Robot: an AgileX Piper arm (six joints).
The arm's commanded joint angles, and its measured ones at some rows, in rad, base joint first. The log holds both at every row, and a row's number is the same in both.
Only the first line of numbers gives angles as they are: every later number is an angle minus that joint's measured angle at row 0.
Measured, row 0: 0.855 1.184 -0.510 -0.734 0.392 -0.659
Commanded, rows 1 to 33: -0.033 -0.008 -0.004 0.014 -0.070 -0.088; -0.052 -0.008 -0.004 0.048 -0.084 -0.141; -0.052 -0.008 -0.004 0.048 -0.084 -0.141; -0.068 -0.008 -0.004 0.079 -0.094 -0.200; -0.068 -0.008 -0.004 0.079 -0.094 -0.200; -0.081 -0.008 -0.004 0.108 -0.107 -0.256; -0.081 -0.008 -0.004 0.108 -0.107 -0.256; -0.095 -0.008 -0.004 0.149 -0.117 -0.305; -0.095 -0.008 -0.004 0.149 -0.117 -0.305; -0.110 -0.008 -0.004 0.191 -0.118 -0.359; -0.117 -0.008 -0.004 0.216 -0.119 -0.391; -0.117 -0.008 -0.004 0.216 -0.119 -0.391; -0.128 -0.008 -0.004 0.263 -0.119 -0.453; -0.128 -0.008 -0.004 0.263 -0.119 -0.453; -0.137 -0.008 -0.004 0.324 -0.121 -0.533; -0.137 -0.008 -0.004 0.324 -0.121 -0.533; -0.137 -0.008 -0.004 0.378 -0.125 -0.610; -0.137 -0.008 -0.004 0.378 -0.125 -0.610; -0.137 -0.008 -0.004 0.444 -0.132 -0.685; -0.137 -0.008 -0.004 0.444 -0.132 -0.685; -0.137 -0.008 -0.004 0.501 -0.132 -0.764; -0.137 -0.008 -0.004 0.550 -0.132 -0.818; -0.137 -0.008 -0.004 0.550 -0.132 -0.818; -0.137 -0.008 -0.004 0.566 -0.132 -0.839; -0.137 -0.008 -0.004 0.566 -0.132 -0.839; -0.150 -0.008 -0.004 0.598 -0.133 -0.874; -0.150 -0.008 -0.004 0.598 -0.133 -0.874; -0.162 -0.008 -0.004 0.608 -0.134 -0.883; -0.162 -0.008 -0.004 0.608 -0.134 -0.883; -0.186 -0.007 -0.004 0.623 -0.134 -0.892; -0.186 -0.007 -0.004 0.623 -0.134 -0.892; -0.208 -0.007 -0.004 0.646 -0.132 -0.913; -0.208 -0.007 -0.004 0.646 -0.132 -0.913
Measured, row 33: -0.178 0.000 0.000 0.615 -0.064 -0.881
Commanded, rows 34 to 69: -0.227 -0.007 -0.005 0.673 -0.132 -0.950; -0.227 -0.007 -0.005 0.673 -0.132 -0.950; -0.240 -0.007 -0.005 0.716 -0.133 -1.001; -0.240 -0.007 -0.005 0.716 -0.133 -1.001; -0.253 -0.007 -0.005 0.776 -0.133 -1.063; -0.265 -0.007 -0.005 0.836 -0.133 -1.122; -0.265 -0.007 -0.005 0.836 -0.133 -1.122; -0.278 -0.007 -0.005 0.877 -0.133 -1.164; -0.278 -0.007 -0.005 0.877 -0.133 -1.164; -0.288 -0.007 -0.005 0.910 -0.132 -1.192; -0.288 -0.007 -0.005 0.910 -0.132 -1.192; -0.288 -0.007 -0.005 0.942 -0.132 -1.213; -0.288 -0.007 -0.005 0.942 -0.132 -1.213; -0.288 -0.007 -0.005 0.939 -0.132 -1.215; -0.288 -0.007 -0.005 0.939 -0.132 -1.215; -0.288 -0.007 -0.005 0.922 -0.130 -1.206; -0.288 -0.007 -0.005 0.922 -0.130 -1.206; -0.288 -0.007 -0.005 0.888 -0.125 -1.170; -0.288 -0.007 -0.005 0.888 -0.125 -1.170; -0.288 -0.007 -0.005 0.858 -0.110 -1.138; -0.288 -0.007 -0.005 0.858 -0.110 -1.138; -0.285 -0.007 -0.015 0.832 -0.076 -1.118; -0.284 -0.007 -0.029 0.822 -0.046 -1.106; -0.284 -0.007 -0.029 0.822 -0.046 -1.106; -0.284 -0.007 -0.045 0.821 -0.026 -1.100; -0.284 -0.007 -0.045 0.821 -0.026 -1.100; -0.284 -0.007 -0.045 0.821 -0.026 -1.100; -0.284 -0.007 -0.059 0.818 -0.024 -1.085; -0.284 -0.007 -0.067 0.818 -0.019 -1.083; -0.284 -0.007 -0.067 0.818 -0.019 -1.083; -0.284 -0.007 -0.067 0.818 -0.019 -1.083; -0.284 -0.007 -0.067 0.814 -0.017 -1.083; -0.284 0.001 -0.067 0.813 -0.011 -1.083; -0.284 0.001 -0.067 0.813 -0.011 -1.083; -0.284 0.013 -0.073 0.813 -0.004 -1.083; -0.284 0.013 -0.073 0.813 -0.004 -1.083
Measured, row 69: -0.282 0.004 -0.049 0.806 0.030 -1.090
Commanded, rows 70 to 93: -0.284 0.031 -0.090 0.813 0.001 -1.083; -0.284 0.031 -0.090 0.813 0.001 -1.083; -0.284 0.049 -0.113 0.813 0.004 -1.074; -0.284 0.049 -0.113 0.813 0.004 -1.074; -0.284 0.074 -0.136 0.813 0.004 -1.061; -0.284 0.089 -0.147 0.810 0.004 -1.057; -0.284 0.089 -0.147 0.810 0.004 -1.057; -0.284 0.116 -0.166 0.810 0.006 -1.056; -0.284 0.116 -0.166 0.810 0.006 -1.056; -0.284 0.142 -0.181 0.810 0.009 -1.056; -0.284 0.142 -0.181 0.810 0.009 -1.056; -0.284 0.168 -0.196 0.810 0.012 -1.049; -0.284 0.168 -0.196 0.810 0.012 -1.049; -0.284 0.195 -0.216 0.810 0.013 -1.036; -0.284 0.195 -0.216 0.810 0.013 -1.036; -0.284 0.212 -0.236 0.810 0.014 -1.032; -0.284 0.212 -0.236 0.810 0.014 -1.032; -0.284 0.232 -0.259 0.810 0.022 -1.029; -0.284 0.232 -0.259 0.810 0.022 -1.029; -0.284 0.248 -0.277 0.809 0.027 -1.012; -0.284 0.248 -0.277 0.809 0.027 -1.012; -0.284 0.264 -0.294 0.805 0.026 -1.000; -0.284 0.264 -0.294 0.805 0.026 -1.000; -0.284 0.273 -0.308 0.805 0.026 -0.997
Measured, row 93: -0.282 0.268 -0.274 0.804 0.071 -1.013
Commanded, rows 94 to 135: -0.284 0.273 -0.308 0.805 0.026 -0.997; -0.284 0.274 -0.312 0.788 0.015 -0.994; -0.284 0.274 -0.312 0.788 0.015 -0.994; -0.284 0.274 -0.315 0.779 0.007 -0.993; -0.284 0.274 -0.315 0.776 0.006 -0.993; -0.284 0.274 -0.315 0.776 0.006 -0.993; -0.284 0.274 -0.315 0.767 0.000 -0.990; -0.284 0.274 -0.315 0.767 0.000 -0.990; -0.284 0.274 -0.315 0.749 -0.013 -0.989; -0.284 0.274 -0.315 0.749 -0.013 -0.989; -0.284 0.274 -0.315 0.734 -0.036 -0.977; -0.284 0.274 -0.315 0.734 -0.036 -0.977; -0.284 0.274 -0.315 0.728 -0.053 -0.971; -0.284 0.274 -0.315 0.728 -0.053 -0.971; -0.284 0.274 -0.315 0.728 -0.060 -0.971; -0.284 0.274 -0.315 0.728 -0.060 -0.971; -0.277 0.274 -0.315 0.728 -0.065 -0.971; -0.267 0.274 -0.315 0.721 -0.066 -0.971; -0.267 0.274 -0.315 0.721 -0.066 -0.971; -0.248 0.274 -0.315 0.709 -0.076 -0.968; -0.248 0.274 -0.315 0.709 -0.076 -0.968; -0.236 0.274 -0.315 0.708 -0.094 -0.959; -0.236 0.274 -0.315 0.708 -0.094 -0.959; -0.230 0.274 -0.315 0.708 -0.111 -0.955; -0.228 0.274 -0.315 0.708 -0.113 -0.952; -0.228 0.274 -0.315 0.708 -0.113 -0.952; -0.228 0.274 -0.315 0.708 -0.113 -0.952; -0.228 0.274 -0.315 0.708 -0.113 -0.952; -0.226 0.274 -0.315 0.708 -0.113 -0.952; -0.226 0.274 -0.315 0.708 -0.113 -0.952; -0.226 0.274 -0.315 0.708 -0.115 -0.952; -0.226 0.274 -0.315 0.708 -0.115 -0.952; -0.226 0.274 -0.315 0.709 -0.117 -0.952; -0.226 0.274 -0.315 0.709 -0.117 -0.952; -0.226 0.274 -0.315 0.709 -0.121 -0.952; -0.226 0.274 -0.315 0.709 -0.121 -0.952; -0.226 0.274 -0.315 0.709 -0.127 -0.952; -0.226 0.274 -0.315 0.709 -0.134 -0.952; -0.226 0.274 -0.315 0.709 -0.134 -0.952; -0.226 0.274 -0.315 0.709 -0.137 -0.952; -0.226 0.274 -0.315 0.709 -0.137 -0.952; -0.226 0.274 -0.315 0.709 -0.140 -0.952
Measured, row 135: -0.227 0.283 -0.293 0.707 -0.063 -0.960
